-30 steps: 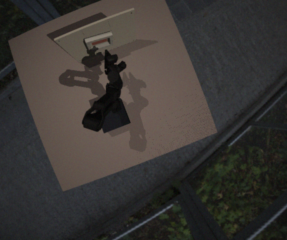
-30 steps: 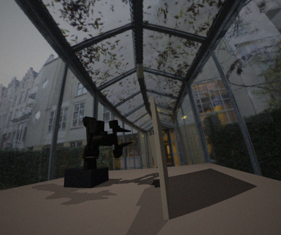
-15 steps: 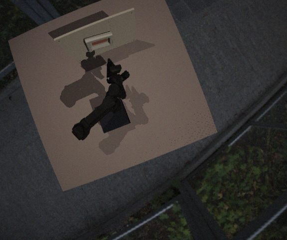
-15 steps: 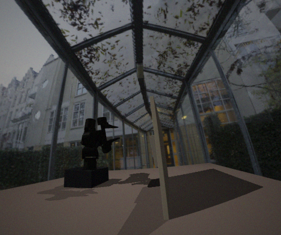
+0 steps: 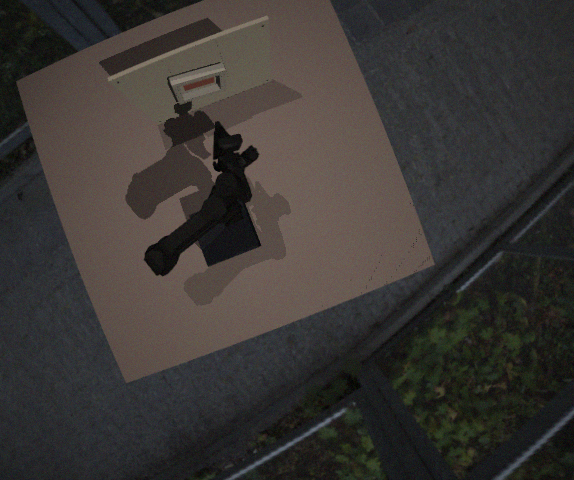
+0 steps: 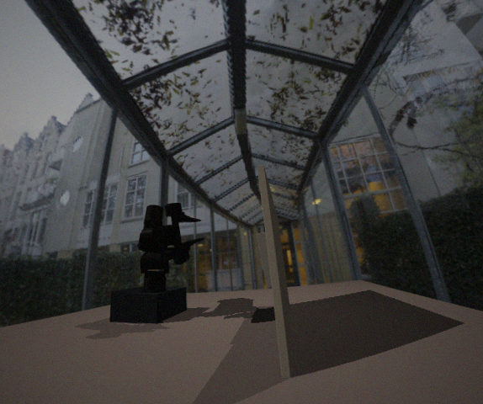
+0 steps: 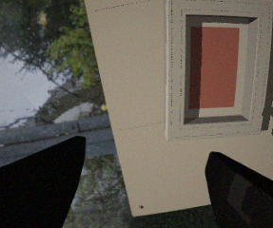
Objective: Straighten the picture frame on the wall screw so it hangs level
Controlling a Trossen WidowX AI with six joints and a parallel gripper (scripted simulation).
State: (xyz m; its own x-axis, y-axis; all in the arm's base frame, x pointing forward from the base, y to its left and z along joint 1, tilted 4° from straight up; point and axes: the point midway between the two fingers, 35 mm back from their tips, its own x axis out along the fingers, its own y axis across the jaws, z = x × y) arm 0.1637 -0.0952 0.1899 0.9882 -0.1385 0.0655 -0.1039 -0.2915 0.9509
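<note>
Now: gripper tip 200 mm short of the picture frame, 20 mm to the left of it and 90 mm above it. The rest, counted from my gripper tip: wall panel 210 mm ahead, 30 mm to the right, 110 mm below.
</note>
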